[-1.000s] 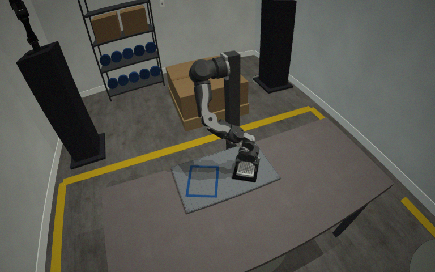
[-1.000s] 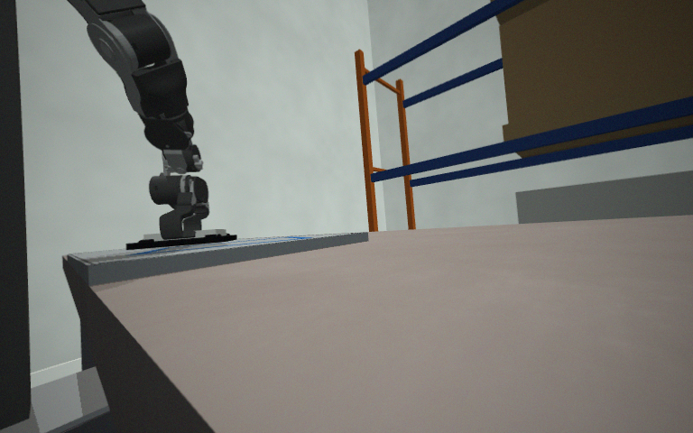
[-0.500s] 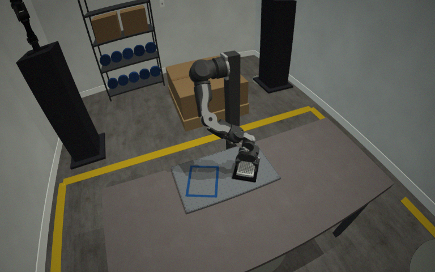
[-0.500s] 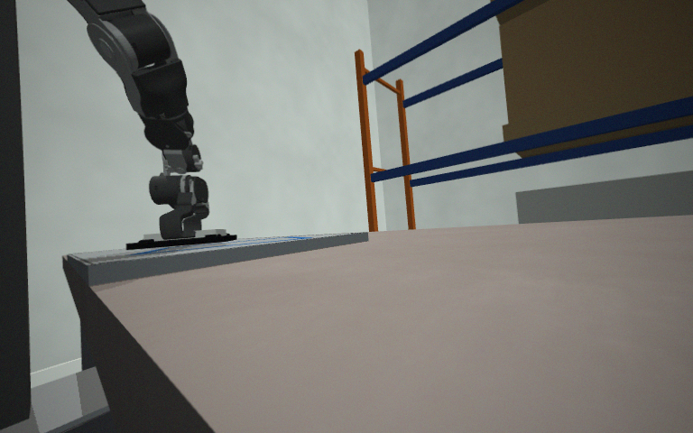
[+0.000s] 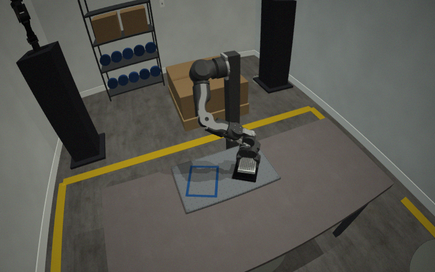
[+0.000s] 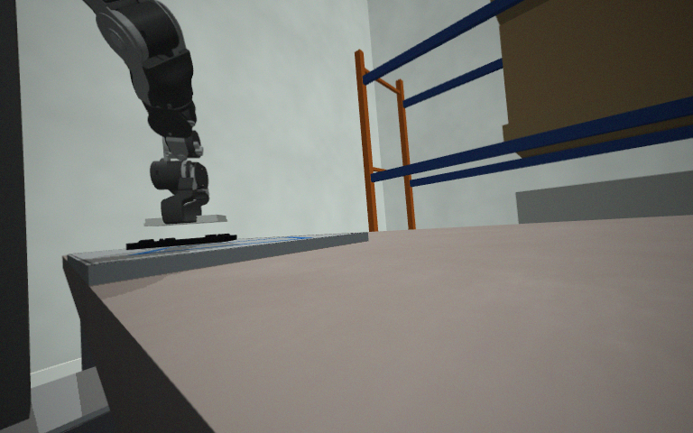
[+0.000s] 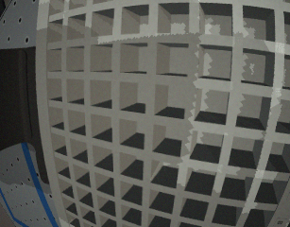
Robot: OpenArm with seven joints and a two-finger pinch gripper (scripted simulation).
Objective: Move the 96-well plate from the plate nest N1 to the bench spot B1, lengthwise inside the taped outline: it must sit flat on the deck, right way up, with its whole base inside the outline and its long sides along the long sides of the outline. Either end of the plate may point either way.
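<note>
Right now the black plate nest N1 is 4 cm below my hand. Round my hand: white 96-well plate: right at my hand.
</note>
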